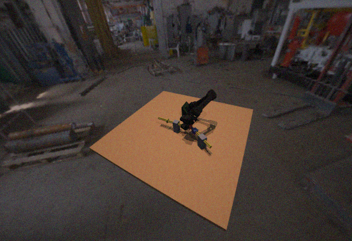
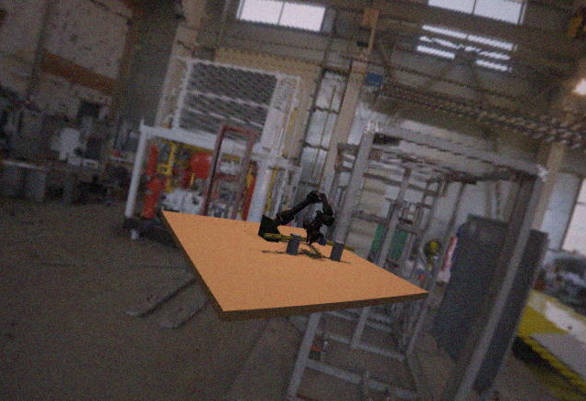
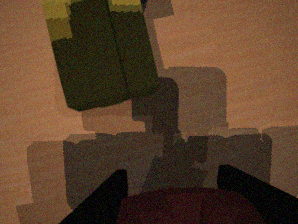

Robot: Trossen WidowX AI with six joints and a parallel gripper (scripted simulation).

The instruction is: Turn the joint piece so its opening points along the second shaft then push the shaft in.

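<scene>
My gripper tip is 40 mm below the red joint piece and 20 mm to the right of it.
</scene>
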